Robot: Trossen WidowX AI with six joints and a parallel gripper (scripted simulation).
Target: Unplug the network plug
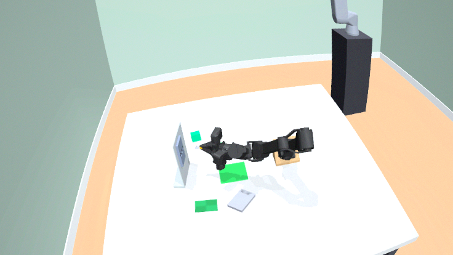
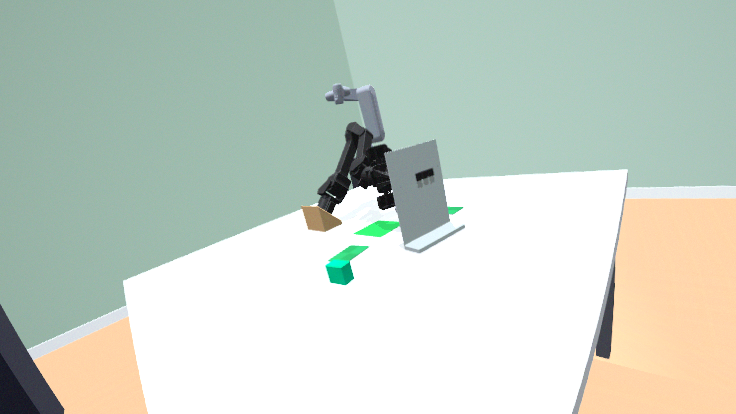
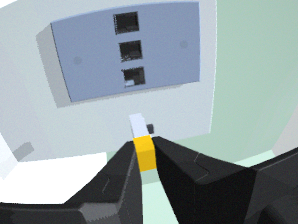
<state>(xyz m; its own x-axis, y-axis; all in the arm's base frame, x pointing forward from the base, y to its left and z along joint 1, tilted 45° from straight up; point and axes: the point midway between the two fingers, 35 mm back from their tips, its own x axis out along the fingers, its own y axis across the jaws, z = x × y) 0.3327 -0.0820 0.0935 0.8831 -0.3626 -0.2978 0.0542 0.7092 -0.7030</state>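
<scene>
The green marked square is 12 cm behind my gripper tip, 2 cm to the left of it and 16 cm below it. From my gripper tip the other things lie so: grey flat plate 13 cm behind, 21 cm to the left, 15 cm below; grey panel 9 cm ahead, 5 cm below; yellow plug 1 cm ahead.
</scene>
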